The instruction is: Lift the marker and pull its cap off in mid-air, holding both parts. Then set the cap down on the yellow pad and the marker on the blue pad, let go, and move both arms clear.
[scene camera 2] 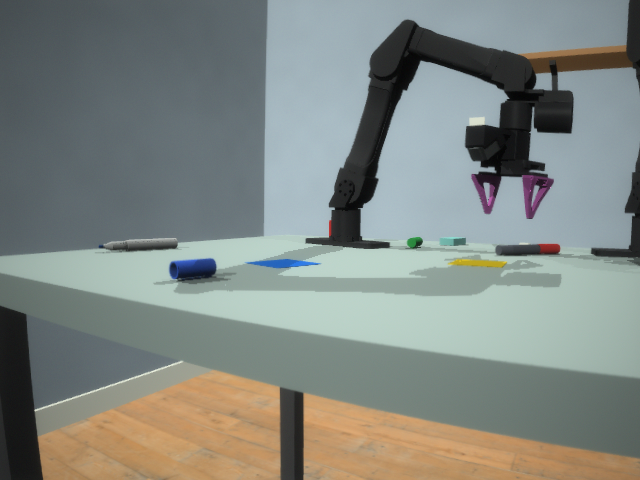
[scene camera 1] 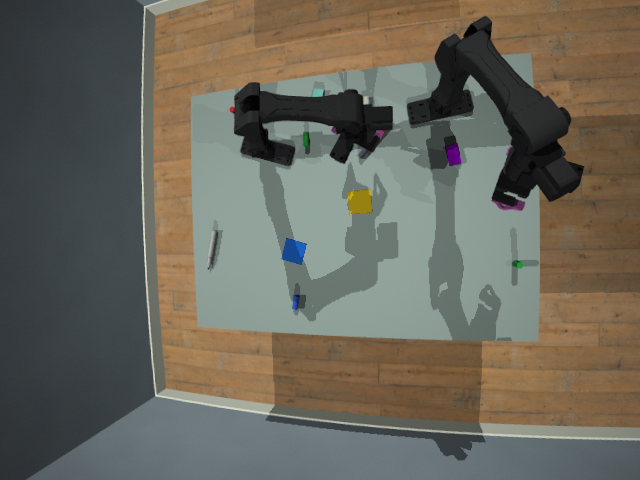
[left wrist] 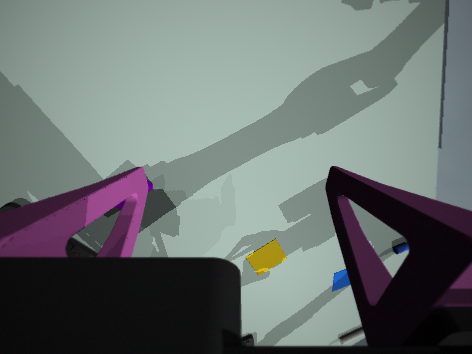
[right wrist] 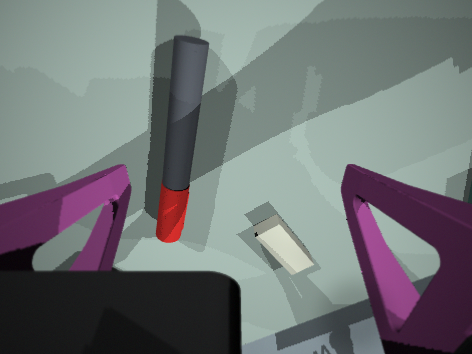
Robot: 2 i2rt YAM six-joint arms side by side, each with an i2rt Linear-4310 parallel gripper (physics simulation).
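Frame: origin at the left arm's base, x left, y back, z up, level; metres.
Seen in the pictures: left gripper, fingertip midpoint: (scene camera 1: 507, 190) (left wrist: 236, 176); right gripper, fingertip midpoint: (scene camera 2: 507, 216) (right wrist: 236, 176); left arm's base at its link origin: (scene camera 1: 439, 107); right arm's base at its link origin: (scene camera 2: 345, 244) (scene camera 1: 267, 150).
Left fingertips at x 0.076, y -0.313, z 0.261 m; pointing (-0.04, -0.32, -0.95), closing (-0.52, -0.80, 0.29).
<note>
Pixels of each thing's middle, then the offset from my left fingertips to it.
- dark grey marker at the middle of its body: (right wrist: 178, 154) (scene camera 2: 528, 249) (scene camera 1: 373, 140) dx -0.302, dy +0.254, dz -0.252 m
- red cap at the middle of its body: (right wrist: 173, 209) (scene camera 2: 546, 249) dx -0.266, dy +0.284, dz -0.253 m
- yellow pad at the middle of its body: (scene camera 2: 478, 263) (left wrist: 267, 257) (scene camera 1: 359, 201) dx -0.384, dy +0.068, dz -0.261 m
- blue pad at the middle of its body: (scene camera 2: 282, 263) (left wrist: 345, 278) (scene camera 1: 293, 251) dx -0.640, dy -0.055, dz -0.261 m
- grey pen at the middle of its body: (scene camera 2: 138, 244) (scene camera 1: 211, 250) (left wrist: 359, 332) dx -0.959, dy +0.003, dz -0.252 m
- blue cylinder at the middle of its body: (scene camera 2: 193, 269) (left wrist: 402, 247) (scene camera 1: 296, 302) dx -0.662, dy -0.230, dz -0.251 m
- green cylinder at the middle of its body: (scene camera 2: 415, 242) (scene camera 1: 306, 139) dx -0.522, dy +0.314, dz -0.251 m
- teal block at the middle of its body: (scene camera 2: 452, 241) (scene camera 1: 317, 98) dx -0.457, dy +0.445, dz -0.254 m
- white block at the middle of its body: (right wrist: 284, 246) dx -0.302, dy +0.375, dz -0.255 m
- purple block at the middle of its body: (left wrist: 129, 191) (scene camera 1: 453, 154) dx -0.067, dy +0.155, dz -0.254 m
- green piece at the middle of its body: (scene camera 1: 517, 264) dx +0.060, dy -0.211, dz -0.237 m
A dark grey marker (scene camera 1: 364, 152) (scene camera 2: 518, 249) (right wrist: 184, 120) with a red cap (scene camera 2: 550, 249) (right wrist: 172, 212) lies on the table, cap on. In scene camera 1 the right arm hides most of it. The yellow pad (scene camera 1: 359, 201) (scene camera 2: 478, 263) (left wrist: 266, 256) and blue pad (scene camera 1: 294, 251) (scene camera 2: 283, 263) (left wrist: 340, 280) lie flat and bare. My right gripper (scene camera 1: 356, 131) (scene camera 2: 508, 214) (right wrist: 236, 176) is open, pointing down above the marker, which shows towards its left finger in the right wrist view. My left gripper (scene camera 1: 509, 178) (left wrist: 236, 176) is open, high over the table's right side, away from the marker.
A grey pen (scene camera 1: 212, 249) (scene camera 2: 150, 243) lies far left, a blue cylinder (scene camera 1: 295, 302) (scene camera 2: 192, 268) near the front. A green cylinder (scene camera 1: 306, 139), a teal block (scene camera 1: 318, 93), a white block (right wrist: 285, 247) and a purple block (scene camera 1: 453, 154) lie around the arms. Another green piece (scene camera 1: 518, 264) is at right.
</note>
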